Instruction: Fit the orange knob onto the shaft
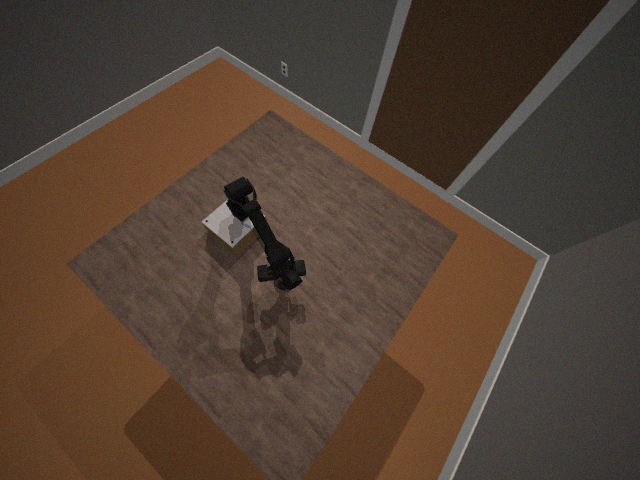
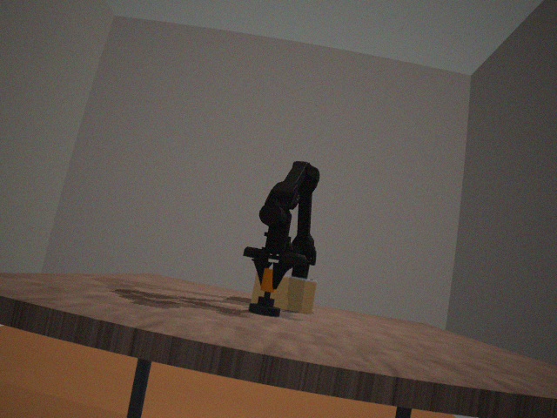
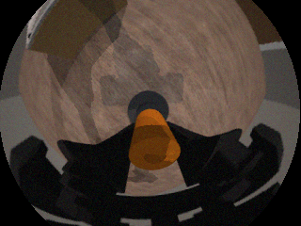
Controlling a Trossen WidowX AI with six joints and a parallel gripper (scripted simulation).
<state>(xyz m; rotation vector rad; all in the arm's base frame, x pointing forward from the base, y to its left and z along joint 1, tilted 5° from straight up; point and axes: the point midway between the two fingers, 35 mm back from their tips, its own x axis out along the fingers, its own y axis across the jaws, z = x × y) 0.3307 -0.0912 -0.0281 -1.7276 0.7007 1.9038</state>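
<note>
My gripper tip is now 2 cm below the orange knob. The rest, counted from my gripper tip: pedestal (4 cm below).
</note>
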